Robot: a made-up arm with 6 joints.
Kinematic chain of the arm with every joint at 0, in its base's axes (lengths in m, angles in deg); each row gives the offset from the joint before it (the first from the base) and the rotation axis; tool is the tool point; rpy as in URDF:
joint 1: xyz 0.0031 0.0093 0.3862 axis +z
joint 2: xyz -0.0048 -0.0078 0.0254 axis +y
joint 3: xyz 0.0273 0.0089 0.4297 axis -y
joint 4: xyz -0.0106 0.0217 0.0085 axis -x
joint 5: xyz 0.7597 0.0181 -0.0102 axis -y
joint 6: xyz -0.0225 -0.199 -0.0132 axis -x
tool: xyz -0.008 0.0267 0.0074 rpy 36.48 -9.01 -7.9
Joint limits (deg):
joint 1: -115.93..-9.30
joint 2: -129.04..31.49
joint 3: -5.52..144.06
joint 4: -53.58..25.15
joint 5: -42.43..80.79
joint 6: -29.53..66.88
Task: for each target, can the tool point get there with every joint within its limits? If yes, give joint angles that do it. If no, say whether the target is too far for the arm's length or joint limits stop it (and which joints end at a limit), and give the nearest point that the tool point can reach.
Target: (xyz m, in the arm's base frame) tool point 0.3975 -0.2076 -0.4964
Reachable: no: joint limits stop it (at a limit: joint 1, joint 2, joint 3, joint 4, joint 5) | nearest point -0.0009 0.2653 -0.5612 | short by 0.622 m
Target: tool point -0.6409 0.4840 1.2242
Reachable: yes | joints -45.35 -36.48 107.48 -13.70 -32.78 33.74
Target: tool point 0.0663 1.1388 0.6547
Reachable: yes | joints -100.05 -88.85 73.79 6.49 15.88 -13.25
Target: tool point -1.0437 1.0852 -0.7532
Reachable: no: too far | nearest point -0.6773 0.7086 -0.3332 | short by 0.673 m
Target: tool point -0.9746 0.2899 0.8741
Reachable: yes | joints -22.77 -47.33 125.73 -19.09 29.45 -20.76
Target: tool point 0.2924 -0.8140 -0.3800
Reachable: no: joint limits stop it (at a limit: joint 2, joint 3, joint 4, joint 5, joint 6) | nearest point 0.2600 -0.7219 0.1750 | short by 0.563 m
